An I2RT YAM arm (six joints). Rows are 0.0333 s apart.
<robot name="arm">
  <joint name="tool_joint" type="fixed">
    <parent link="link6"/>
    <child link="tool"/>
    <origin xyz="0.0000 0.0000 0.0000" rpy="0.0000 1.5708 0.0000"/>
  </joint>
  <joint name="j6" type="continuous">
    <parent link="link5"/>
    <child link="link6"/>
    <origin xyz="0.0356 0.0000 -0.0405" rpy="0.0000 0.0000 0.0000"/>
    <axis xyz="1 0 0"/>
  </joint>
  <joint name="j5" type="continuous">
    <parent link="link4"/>
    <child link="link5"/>
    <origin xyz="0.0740 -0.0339 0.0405" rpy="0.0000 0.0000 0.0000"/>
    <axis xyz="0 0 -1"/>
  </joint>
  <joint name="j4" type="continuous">
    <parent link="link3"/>
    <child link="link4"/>
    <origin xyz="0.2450 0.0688 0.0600" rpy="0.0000 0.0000 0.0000"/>
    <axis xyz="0 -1 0"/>
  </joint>
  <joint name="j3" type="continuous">
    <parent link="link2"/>
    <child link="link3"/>
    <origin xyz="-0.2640 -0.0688 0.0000" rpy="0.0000 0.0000 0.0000"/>
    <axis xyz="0 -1 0"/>
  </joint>
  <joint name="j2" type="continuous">
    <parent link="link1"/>
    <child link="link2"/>
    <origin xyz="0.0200 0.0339 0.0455" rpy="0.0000 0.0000 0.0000"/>
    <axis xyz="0 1 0"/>
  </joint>
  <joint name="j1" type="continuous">
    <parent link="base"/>
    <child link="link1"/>
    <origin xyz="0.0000 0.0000 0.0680" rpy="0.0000 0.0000 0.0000"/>
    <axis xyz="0 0 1"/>
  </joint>
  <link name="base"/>
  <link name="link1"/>
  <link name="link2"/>
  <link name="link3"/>
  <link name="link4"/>
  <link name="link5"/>
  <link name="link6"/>
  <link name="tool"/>
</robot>
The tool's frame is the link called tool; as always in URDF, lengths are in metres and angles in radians. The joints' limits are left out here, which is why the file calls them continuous.
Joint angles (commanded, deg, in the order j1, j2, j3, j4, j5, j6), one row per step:
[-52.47, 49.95, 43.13, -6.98, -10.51, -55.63]
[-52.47, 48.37, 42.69, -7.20, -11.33, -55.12]
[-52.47, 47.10, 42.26, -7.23, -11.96, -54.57]
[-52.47, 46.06, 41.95, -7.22, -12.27, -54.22]
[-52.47, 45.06, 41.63, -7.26, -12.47, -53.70]
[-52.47, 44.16, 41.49, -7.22, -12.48, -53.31]
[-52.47, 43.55, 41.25, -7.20, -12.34, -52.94]
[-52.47, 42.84, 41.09, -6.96, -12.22, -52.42]
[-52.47, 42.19, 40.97, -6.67, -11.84, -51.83]
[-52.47, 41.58, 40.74, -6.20, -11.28, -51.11]
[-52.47, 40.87, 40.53, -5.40, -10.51, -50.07]
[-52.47, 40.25, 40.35, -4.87, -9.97, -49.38]
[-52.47, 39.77, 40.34, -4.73, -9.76, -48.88]
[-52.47, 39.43, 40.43, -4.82, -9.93, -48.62]
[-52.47, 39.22, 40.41, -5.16, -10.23, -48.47]
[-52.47, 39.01, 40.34, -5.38, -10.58, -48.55]
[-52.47, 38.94, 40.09, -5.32, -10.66, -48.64]
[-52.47, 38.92, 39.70, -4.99, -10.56, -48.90]
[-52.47, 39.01, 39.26, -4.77, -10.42, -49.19]
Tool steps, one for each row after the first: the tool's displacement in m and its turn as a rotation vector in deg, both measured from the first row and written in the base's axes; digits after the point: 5 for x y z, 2 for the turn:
[-0.00317, 0.00495, 0.00194, -0.24, -1.04, 0.68]
[-0.00568, 0.00885, 0.00318, -0.39, -1.99, 1.18]
[-0.00782, 0.01194, 0.00444, -0.68, -2.71, 1.42]
[-0.00992, 0.01487, 0.00536, -0.78, -3.46, 1.51]
[-0.01190, 0.01746, 0.00719, -1.13, -4.19, 1.46]
[-0.01326, 0.01909, 0.00749, -1.19, -4.64, 1.26]
[-0.01483, 0.02101, 0.00895, -1.45, -5.43, 1.06]
[-0.01638, 0.02265, 0.01056, -1.72, -6.25, 0.60]
[-0.01785, 0.02401, 0.01169, -1.94, -7.17, -0.05]
[-0.01962, 0.02554, 0.01382, -2.30, -8.56, -0.93]
[-0.02115, 0.02699, 0.01537, -2.63, -9.57, -1.53]
[-0.02236, 0.02835, 0.01684, -2.76, -10.26, -1.78]
[-0.02316, 0.02956, 0.01811, -2.82, -10.66, -1.63]
[-0.02355, 0.03037, 0.01789, -2.55, -10.68, -1.37]
[-0.02388, 0.03115, 0.01758, -2.50, -10.61, -1.01]
[-0.02385, 0.03120, 0.01634, -2.46, -10.48, -0.93]
[-0.02368, 0.03088, 0.01461, -2.63, -10.28, -0.99]
[-0.02326, 0.03018, 0.01209, -2.62, -9.89, -1.10]

